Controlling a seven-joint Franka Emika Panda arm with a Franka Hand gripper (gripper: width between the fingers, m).
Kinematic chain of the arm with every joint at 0, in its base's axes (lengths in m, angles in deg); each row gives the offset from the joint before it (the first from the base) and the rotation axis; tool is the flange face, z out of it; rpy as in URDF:
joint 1: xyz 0 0 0.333 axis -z
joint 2: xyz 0 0 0 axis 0.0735 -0.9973 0
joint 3: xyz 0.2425 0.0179 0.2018 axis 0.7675 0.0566 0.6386
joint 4: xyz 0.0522 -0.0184 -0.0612 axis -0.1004 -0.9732 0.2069
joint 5: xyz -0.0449 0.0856 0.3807 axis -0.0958 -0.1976 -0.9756
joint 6: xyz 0 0 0 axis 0.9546 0.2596 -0.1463
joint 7: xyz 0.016 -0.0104 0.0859 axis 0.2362 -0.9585 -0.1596
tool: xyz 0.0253 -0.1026 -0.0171 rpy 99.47 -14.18 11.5
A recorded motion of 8 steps. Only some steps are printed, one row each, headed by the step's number.
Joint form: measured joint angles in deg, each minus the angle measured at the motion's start. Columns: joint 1, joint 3, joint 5, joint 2, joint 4, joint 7, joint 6.
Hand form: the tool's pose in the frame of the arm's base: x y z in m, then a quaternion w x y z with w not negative. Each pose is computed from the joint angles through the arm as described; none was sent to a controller.
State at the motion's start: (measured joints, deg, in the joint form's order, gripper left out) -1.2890 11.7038 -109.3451 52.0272 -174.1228 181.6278 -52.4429
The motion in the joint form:
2: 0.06 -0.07 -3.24 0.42 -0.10 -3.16 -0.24
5: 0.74 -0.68 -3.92 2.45 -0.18 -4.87 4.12
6: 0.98 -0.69 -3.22 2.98 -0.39 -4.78 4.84
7: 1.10 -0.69 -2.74 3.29 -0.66 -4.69 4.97
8: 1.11 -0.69 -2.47 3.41 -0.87 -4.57 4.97
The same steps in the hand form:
2: 0.5145 0.0414 0.3830 0.15014 -0.34935 0.88322 0.27448
5: 0.5062 0.0370 0.3972 0.15136 -0.36247 0.87056 0.29636
6: 0.5034 0.0355 0.3993 0.14749 -0.36598 0.86987 0.29600
7: 0.5015 0.0344 0.3996 0.14526 -0.36733 0.87030 0.29418
8: 0.5003 0.0341 0.3989 0.14322 -0.36756 0.87088 0.29319

